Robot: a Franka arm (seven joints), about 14 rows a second.
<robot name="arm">
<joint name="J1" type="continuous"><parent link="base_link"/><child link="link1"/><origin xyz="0 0 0.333" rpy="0 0 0"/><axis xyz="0 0 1"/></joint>
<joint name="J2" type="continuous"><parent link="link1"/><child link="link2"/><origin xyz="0 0 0" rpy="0 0 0"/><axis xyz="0 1 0"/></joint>
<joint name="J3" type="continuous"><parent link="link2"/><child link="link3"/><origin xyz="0 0 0.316" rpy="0 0 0"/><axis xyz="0 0 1"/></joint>
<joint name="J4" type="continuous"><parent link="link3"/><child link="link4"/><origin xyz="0.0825 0 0" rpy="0 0 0"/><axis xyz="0 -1 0"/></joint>
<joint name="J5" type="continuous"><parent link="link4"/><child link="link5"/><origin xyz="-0.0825 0 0.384" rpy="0 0 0"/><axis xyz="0 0 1"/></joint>
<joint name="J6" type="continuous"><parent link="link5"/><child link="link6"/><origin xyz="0 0 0" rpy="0 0 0"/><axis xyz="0 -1 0"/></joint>
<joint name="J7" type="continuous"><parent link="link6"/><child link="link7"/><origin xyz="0.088 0 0" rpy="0 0 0"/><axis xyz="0 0 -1"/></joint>
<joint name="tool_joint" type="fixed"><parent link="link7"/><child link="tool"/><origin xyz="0 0 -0.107" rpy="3.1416 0 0"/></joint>
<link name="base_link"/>
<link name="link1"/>
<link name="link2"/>
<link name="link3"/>
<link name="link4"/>
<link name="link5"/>
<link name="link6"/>
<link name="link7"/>
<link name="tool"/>
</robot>
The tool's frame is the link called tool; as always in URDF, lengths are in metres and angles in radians. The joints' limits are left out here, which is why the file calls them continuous.
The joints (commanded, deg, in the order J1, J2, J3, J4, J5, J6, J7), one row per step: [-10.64 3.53 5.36 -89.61 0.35 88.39 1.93]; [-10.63 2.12 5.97 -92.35 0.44 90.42 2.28]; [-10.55 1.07 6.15 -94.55 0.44 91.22 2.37]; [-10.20 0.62 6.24 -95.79 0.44 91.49 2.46]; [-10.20 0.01 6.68 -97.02 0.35 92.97 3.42]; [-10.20 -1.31 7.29 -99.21 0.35 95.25 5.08]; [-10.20 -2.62 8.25 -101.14 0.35 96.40 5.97]
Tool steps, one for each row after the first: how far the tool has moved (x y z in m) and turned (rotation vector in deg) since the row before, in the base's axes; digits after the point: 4 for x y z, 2 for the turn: [-0.0043 0.0072 -0.0057 -0.11 -0.69 0.25]; [-0.0052 0.0035 -0.0067 -0.08 0.36 0.17]; [-0.0026 0.0047 -0.0054 -0.02 0.53 0.35]; [-0.0010 0.0044 -0.0022 -0.29 -0.83 -0.52]; [-0.0037 0.0067 -0.0022 -0.34 -1.37 -1.06]; [-0.0055 0.0102 -0.0020 -0.27 -0.50 0.06]
